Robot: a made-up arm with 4 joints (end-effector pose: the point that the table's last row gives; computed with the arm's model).
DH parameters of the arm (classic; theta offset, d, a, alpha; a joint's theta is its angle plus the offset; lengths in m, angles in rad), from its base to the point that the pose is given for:
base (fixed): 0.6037 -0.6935 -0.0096 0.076
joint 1: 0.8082 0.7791 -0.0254 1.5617
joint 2: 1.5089 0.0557 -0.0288 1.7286
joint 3: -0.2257 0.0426 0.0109 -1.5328
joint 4: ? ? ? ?
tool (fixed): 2.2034 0.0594 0 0
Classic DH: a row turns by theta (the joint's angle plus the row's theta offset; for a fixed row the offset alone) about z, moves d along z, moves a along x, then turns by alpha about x.
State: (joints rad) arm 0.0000 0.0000 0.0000 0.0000
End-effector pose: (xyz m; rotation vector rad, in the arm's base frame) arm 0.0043 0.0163 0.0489 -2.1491 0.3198 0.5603
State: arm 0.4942 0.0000 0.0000 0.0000
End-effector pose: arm -0.0257 -0.0012 0.0490 -2.2168 -0.2429 0.7982
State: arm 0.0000 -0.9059 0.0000 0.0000
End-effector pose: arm -0.0081 -0.0447 -0.0100 -2.9767 0.7081 0.6717
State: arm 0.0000 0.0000 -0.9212 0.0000
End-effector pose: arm 0.0339 0.0163 -0.0070 -2.1626 -0.1929 -0.4509
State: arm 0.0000 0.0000 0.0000 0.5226
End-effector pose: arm -0.0012 0.0077 0.0805 -1.6678 0.0709 0.6390
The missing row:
joint 4: -0.5145 -0.0479 0.0317 1.9132
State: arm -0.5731 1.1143 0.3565 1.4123
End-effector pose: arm -0.0139 -0.0902 0.1447 0.1181 -0.5320 0.0486
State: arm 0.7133 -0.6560 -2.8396 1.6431
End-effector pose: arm 0.1495 -0.0420 -0.0318 -0.0276 2.8510 -0.0544
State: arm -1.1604 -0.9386 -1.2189 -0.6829
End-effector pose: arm -0.0237 -0.1222 -0.0510 2.1145 -1.0581 0.5058
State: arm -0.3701 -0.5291 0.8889 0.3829
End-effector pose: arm 0.0690 0.0083 0.0683 -1.4507 1.4593 1.1217
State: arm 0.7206 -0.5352 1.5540 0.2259
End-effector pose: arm 0.0198 0.0441 0.0700 1.9654 -1.2447 -1.9804
